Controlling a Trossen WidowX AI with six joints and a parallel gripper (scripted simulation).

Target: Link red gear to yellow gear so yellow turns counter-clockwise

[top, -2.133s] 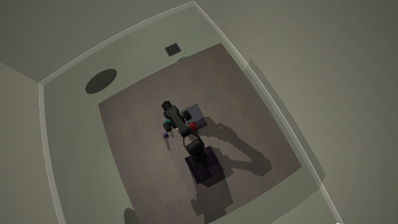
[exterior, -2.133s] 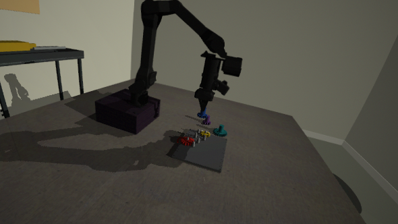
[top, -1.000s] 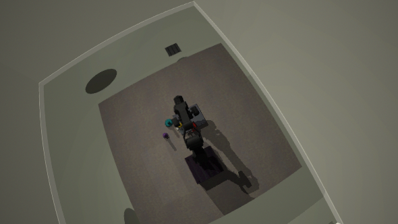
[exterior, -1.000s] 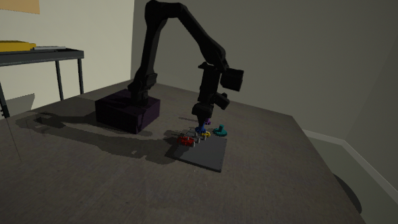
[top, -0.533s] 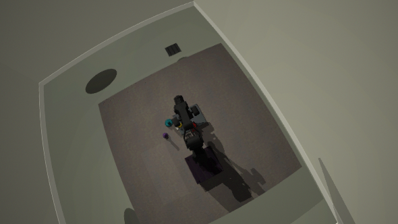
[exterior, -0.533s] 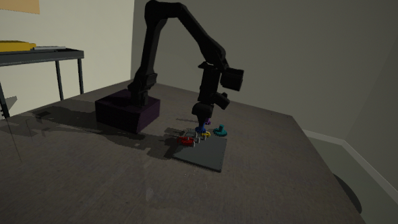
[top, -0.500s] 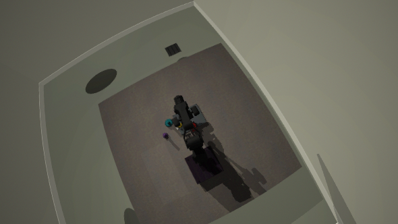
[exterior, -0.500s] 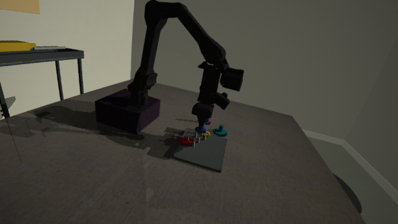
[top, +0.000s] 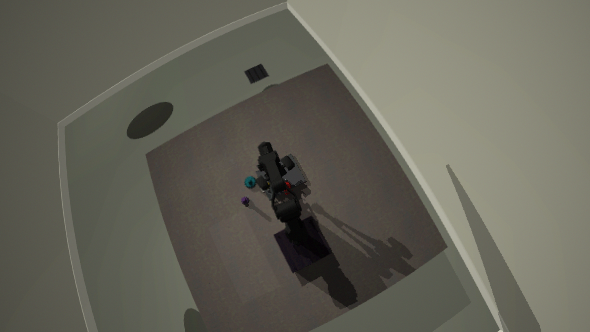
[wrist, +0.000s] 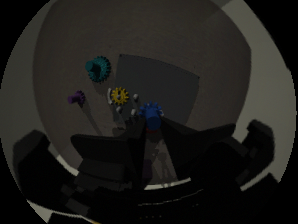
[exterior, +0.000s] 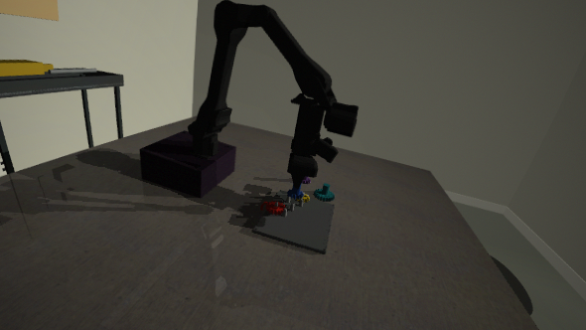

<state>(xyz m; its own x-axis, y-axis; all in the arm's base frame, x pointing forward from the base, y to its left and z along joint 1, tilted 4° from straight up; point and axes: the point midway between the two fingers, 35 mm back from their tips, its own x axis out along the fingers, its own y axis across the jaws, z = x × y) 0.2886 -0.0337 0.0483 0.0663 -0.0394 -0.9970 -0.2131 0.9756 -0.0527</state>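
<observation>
Now: the red gear 70 mm below my gripper tip, 40 mm behind it and 20 mm to the right of it. Round my gripper tip: yellow gear 70 mm to the left, 60 mm below, 10 mm ahead; then teal gear 140 mm to the left, 70 mm below, 70 mm ahead; then blue gear 10 mm below.
</observation>
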